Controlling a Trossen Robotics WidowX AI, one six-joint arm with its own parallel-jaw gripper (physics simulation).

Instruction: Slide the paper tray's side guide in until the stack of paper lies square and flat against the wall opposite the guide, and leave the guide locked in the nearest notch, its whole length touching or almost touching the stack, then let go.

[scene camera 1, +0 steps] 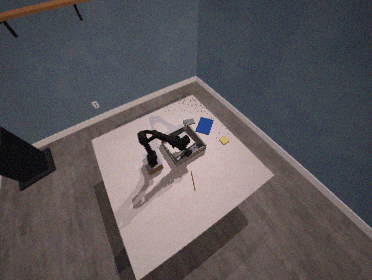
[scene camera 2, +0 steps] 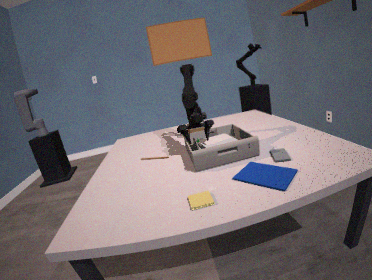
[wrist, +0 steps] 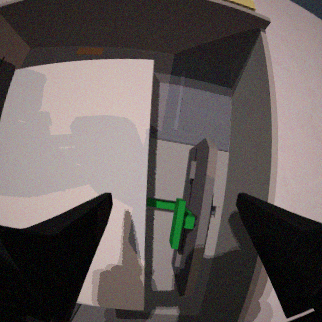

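Pixels of known places: gripper, fingertip midpoint: [scene camera 1: 186,150] [scene camera 2: 199,142] [wrist: 175,199]; arm's base, link origin: [scene camera 1: 153,163].
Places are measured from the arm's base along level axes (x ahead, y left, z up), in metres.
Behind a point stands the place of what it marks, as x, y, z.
Observation:
The grey paper tray [scene camera 1: 188,160] @(0.268, -0.145, -0.066) [scene camera 2: 225,157] @(0.499, -0.037, -0.046) [wrist: 252,115] @(0.375, -0.154, -0.022) stands on the table. A white paper stack [scene camera 2: 222,140] @(0.299, 0.045, -0.042) [wrist: 95,95] @(0.397, -0.011, -0.042) lies in it, on the left in the wrist view; its contact with the far-left wall cannot be told. The dark side guide [wrist: 199,185] @(0.316, -0.101, -0.014) stands right of the stack, slightly slanted to its edge, with a gap between its plate and the stack. Its green latch [wrist: 177,225] @(0.292, -0.084, -0.002) has an arm reaching the stack's edge. My gripper [scene camera 2: 198,140] @(0.306, -0.085, -0.016) [wrist: 175,199] @(0.306, -0.085, -0.016) is open and empty, its fingers apart over the stack and the tray's right side, with the latch between them in view.
A blue notebook [scene camera 1: 204,125] @(0.678, 0.042, -0.075) [scene camera 2: 266,176] @(0.701, 0.032, -0.075), a small grey block [scene camera 1: 188,121] @(0.585, 0.200, -0.073) [scene camera 2: 280,155] @(0.600, 0.188, -0.073) and a yellow pad [scene camera 1: 224,140] @(0.689, -0.232, -0.073) [scene camera 2: 201,200] @(0.701, -0.226, -0.073) [wrist: 243,4] @(0.652, -0.233, -0.074) lie near the tray. A thin brown stick [scene camera 1: 193,181] @(0.173, -0.332, -0.076) [scene camera 2: 155,158] @(0.185, -0.314, -0.080) lies at its side.

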